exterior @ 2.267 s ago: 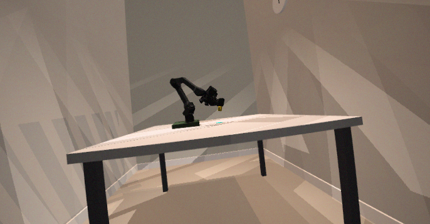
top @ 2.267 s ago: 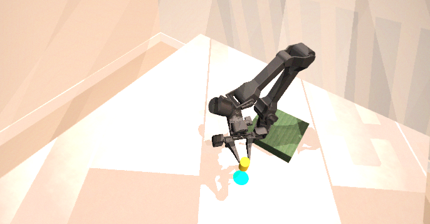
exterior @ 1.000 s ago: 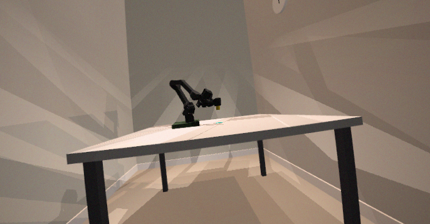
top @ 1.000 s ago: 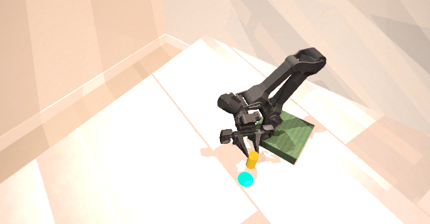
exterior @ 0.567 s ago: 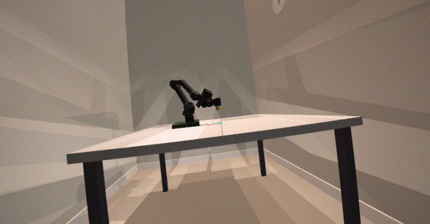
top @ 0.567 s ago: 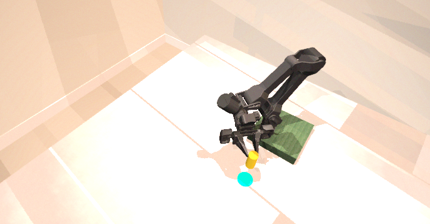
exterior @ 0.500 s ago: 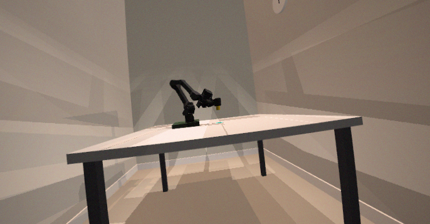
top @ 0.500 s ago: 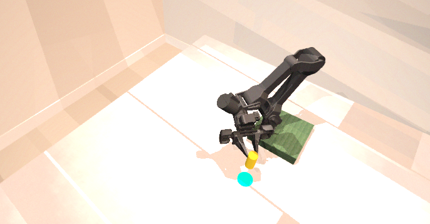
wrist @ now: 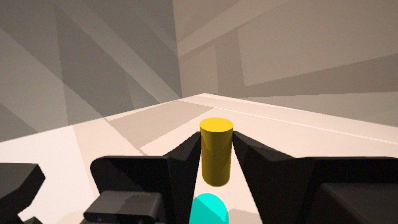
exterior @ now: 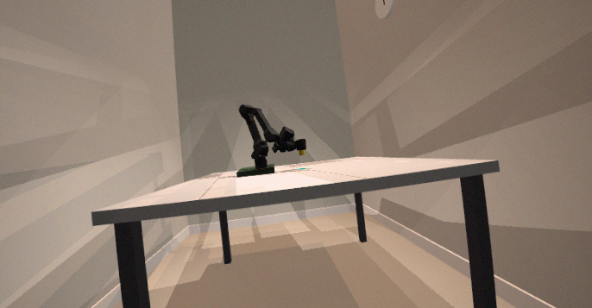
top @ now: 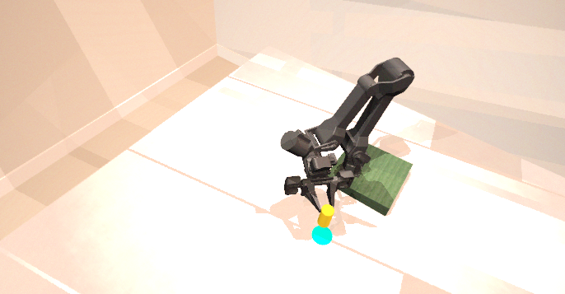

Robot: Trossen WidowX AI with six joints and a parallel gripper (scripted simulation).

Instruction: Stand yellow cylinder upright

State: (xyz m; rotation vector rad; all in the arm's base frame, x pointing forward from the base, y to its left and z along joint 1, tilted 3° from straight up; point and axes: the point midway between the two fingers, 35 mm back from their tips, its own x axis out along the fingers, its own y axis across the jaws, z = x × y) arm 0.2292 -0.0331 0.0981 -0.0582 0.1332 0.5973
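Now: the cyan circle 1 cm behind my gripper tip, 1 cm to the left of it and 14 cm below it. From my gripper tip the other things lie so: yellow cylinder: 2 cm below.
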